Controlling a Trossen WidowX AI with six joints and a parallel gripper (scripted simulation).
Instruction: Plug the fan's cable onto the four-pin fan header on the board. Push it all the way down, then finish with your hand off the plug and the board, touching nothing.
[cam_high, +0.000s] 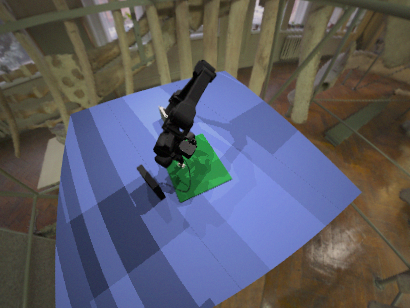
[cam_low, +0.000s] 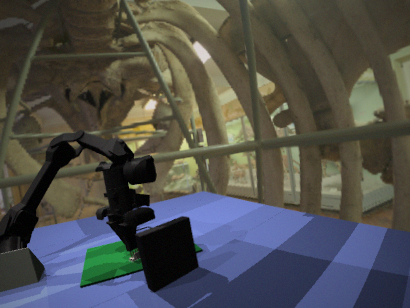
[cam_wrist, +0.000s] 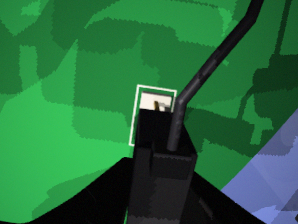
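Right now my gripper tip is 1 cm below the fan plug and 1 cm short of it. Round my gripper tip: green board 6 cm to the left, 6 cm below, 2 cm ahead; then white four-pin header 4 cm below, 1 cm ahead; then black cable 3 cm ahead, 1 cm to the left, 1 cm above.
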